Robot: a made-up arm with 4 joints. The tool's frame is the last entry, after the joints. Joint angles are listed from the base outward.
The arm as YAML. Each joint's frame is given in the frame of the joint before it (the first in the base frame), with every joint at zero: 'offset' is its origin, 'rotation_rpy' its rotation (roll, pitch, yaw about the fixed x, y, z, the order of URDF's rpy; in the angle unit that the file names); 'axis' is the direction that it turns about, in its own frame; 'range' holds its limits. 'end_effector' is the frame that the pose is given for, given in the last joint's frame.
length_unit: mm
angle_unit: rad
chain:
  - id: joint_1
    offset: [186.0, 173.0, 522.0]
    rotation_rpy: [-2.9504, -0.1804, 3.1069]
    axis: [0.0, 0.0, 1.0]
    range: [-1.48, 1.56]
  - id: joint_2
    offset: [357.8, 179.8, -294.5]
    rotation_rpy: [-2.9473, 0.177, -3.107]
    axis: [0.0, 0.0, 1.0]
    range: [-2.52, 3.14]
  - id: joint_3
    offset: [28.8, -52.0, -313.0]
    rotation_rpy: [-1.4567, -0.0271, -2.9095]
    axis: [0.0, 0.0, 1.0]
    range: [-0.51, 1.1]
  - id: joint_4
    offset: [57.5, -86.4, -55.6]
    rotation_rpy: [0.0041, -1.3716, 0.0]
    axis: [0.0, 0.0, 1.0]
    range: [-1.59, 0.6]
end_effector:
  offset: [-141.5, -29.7, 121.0]
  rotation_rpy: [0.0, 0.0, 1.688]
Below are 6 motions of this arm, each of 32 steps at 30 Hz.
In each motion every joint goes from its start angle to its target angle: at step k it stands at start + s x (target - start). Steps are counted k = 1, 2, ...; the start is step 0. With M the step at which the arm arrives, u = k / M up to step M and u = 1 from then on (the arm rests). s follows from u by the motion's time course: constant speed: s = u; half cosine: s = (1 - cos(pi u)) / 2; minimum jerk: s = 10 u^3 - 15 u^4 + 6 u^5.
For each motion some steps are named. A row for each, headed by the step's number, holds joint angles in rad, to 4 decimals.
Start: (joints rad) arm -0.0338 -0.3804 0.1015 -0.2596
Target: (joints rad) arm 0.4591 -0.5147 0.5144 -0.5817
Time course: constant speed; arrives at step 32
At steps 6, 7, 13, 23, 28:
6: 0.0586 -0.4056 0.1789 -0.3200
7: 0.0740 -0.4098 0.1918 -0.3301
13: 0.1664 -0.4350 0.2692 -0.3905
23: 0.3205 -0.4769 0.3983 -0.4911
28: 0.3975 -0.4979 0.4628 -0.5414

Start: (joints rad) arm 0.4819 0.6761 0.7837 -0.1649
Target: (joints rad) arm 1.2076 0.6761 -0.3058 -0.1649
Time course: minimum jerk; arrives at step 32
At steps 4, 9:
4: 0.4935 0.6761 0.7662 -0.1649
9: 0.5829 0.6761 0.6321 -0.1649

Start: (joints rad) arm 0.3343 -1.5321 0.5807 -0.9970
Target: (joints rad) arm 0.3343 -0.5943 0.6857 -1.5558
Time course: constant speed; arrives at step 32
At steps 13, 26, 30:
13: 0.3343 -1.1511 0.6234 -1.2240
26: 0.3343 -0.7701 0.6660 -1.4510
30: 0.3343 -0.6529 0.6791 -1.5209

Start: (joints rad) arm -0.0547 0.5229 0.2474 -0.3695
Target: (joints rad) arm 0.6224 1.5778 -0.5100 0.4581
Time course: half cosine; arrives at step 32
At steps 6, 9, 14, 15, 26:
6: 0.0024 0.6118 0.1836 -0.2998
9: 0.0691 0.7157 0.1089 -0.2182
14: 0.2178 0.9474 -0.0574 -0.0364
15: 0.2507 0.9987 -0.0942 0.0037
26: 0.5653 1.4889 -0.4462 0.3884

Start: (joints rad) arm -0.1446 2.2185 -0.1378 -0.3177
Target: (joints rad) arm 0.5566 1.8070 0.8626 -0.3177
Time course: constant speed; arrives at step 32
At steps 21, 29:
21: 0.3156 1.9485 0.5187 -0.3177
29: 0.4909 1.8456 0.7688 -0.3177

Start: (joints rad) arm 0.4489 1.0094 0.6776 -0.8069
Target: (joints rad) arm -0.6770 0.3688 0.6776 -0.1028
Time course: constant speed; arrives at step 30
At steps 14, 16, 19, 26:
14: -0.0765 0.7105 0.6776 -0.4783
16: -0.1516 0.6677 0.6776 -0.4314
19: -0.2642 0.6037 0.6776 -0.3610
26: -0.5269 0.4542 0.6776 -0.1967

